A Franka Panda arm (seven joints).
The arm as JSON. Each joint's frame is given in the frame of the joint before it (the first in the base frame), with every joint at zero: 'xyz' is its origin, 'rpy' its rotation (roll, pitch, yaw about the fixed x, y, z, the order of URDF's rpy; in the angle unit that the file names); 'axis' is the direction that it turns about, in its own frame. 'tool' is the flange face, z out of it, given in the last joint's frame.
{
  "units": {
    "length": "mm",
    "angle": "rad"
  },
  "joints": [
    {
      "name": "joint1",
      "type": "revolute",
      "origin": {
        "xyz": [
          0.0,
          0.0,
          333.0
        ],
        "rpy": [
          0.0,
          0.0,
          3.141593
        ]
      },
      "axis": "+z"
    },
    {
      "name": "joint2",
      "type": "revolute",
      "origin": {
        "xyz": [
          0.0,
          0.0,
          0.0
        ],
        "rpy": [
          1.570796,
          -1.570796,
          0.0
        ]
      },
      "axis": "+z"
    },
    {
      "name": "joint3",
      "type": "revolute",
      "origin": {
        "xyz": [
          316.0,
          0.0,
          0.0
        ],
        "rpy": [
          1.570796,
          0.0,
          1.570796
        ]
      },
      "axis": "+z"
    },
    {
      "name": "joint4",
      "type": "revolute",
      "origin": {
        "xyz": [
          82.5,
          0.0,
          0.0
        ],
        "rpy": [
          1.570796,
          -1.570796,
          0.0
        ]
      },
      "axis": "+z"
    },
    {
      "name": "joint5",
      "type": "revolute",
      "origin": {
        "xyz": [
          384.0,
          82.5,
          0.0
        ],
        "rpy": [
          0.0,
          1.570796,
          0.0
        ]
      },
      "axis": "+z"
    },
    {
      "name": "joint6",
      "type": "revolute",
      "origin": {
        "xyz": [
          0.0,
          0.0,
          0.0
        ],
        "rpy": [
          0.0,
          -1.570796,
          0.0
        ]
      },
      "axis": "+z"
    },
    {
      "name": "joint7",
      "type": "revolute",
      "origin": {
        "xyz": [
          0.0,
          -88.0,
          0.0
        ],
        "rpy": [
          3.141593,
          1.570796,
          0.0
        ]
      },
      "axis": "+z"
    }
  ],
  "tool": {
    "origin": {
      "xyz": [
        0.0,
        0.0,
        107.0
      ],
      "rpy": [
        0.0,
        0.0,
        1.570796
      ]
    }
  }
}
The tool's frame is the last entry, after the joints.
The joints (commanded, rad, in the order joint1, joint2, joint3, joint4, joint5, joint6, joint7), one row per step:
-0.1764 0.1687 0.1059 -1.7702 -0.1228 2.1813 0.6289
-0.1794 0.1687 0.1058 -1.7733 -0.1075 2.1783 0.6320
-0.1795 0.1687 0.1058 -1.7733 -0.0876 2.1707 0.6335
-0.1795 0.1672 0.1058 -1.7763 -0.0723 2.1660 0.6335
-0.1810 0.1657 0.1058 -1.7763 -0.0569 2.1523 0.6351
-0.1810 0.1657 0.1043 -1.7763 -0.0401 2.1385 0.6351
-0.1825 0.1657 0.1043 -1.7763 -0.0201 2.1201 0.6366
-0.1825 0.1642 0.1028 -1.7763 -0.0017 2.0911 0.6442
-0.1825 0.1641 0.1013 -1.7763 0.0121 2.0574 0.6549
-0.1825 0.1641 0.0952 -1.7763 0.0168 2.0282 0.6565
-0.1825 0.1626 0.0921 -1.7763 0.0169 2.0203 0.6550
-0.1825 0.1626 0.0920 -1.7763 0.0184 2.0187 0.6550
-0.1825 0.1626 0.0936 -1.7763 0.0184 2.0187 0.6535
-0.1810 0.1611 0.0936 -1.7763 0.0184 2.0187 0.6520
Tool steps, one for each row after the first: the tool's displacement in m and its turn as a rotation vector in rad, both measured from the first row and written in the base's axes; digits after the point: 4 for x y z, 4 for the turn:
-0.0008 -0.0013 -0.0019 0.0153 0.0048 -0.0118
-0.0015 -0.0007 -0.0028 0.0344 0.0111 -0.0211
-0.0025 0.0000 -0.0039 0.0488 0.0163 -0.0269
-0.0039 -0.0003 -0.0045 0.0638 0.0274 -0.0363
-0.0052 -0.0004 -0.0060 0.0799 0.0402 -0.0444
-0.0068 -0.0004 -0.0080 0.0999 0.0572 -0.0551
-0.0097 -0.0002 -0.0101 0.1196 0.0831 -0.0713
-0.0128 0.0000 -0.0134 0.1360 0.1154 -0.0888
-0.0159 -0.0030 -0.0164 0.1414 0.1440 -0.0989
-0.0171 -0.0047 -0.0162 0.1412 0.1503 -0.1007
-0.0172 -0.0046 -0.0164 0.1427 0.1518 -0.1013
-0.0172 -0.0037 -0.0164 0.1426 0.1520 -0.0982
-0.0173 -0.0027 -0.0155 0.1420 0.1506 -0.0951

